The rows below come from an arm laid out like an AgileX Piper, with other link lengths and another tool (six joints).
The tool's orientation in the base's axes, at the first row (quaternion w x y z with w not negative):
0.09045 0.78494 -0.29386 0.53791
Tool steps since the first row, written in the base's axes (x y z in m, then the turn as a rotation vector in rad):
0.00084 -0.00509 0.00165 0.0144 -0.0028 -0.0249
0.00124 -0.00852 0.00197 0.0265 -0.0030 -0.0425
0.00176 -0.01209 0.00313 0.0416 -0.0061 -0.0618
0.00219 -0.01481 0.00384 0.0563 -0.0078 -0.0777
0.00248 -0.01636 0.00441 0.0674 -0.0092 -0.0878
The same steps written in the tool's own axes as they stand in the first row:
0.00354 0.00337 0.00233 -0.0178 -0.0014 0.0228
0.00518 0.00587 0.00409 -0.0305 -0.0050 0.0396
0.00765 0.00828 0.00566 -0.0429 -0.0075 0.0607
0.00938 0.01012 0.00696 -0.0529 -0.0116 0.0796
0.01053 0.01111 0.00767 -0.0587 -0.0149 0.0931

